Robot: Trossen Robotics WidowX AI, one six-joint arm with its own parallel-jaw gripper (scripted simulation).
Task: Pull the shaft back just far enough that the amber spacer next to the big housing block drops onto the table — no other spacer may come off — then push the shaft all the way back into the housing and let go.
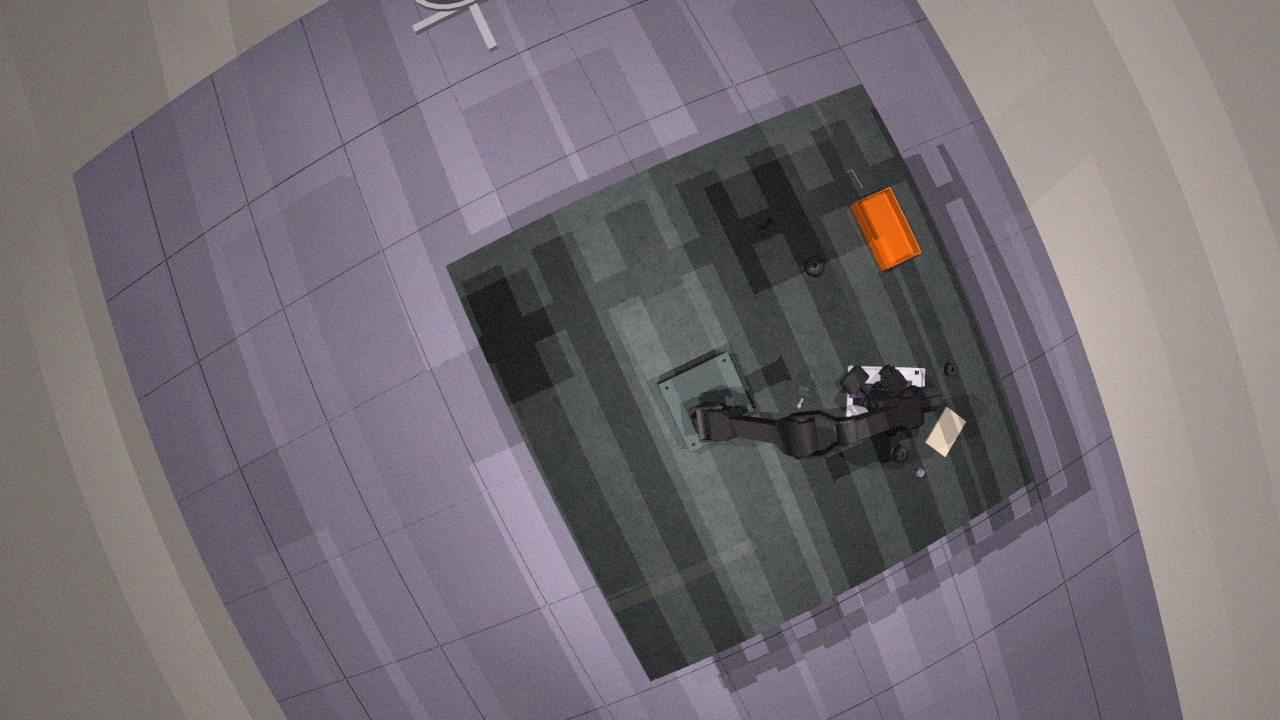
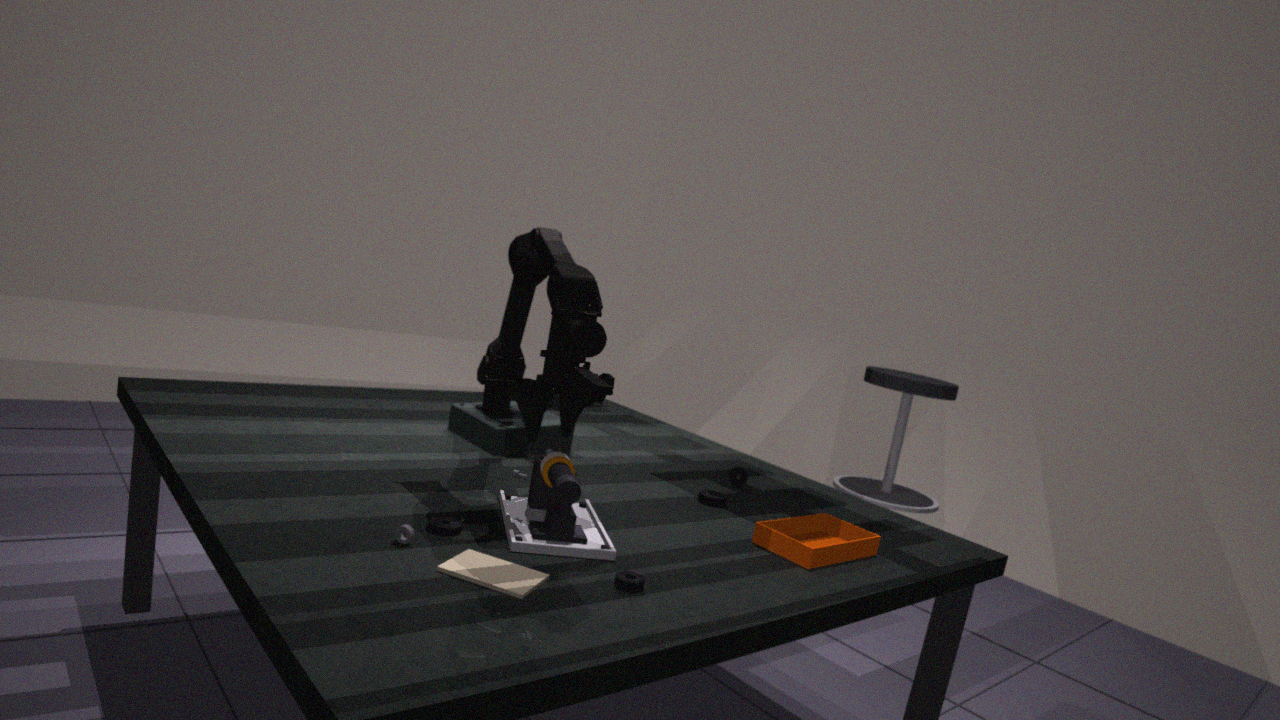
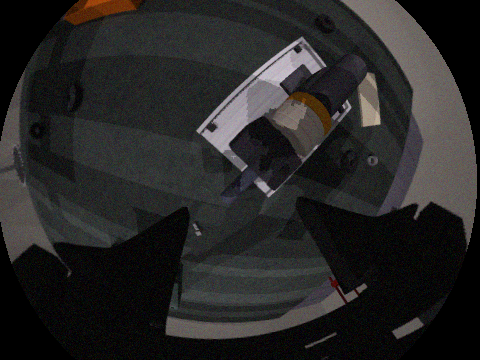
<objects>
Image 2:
gripper: 549, 439
cream card: 481, 569
orange tray: 816, 540
dark block: 549, 521
</objects>
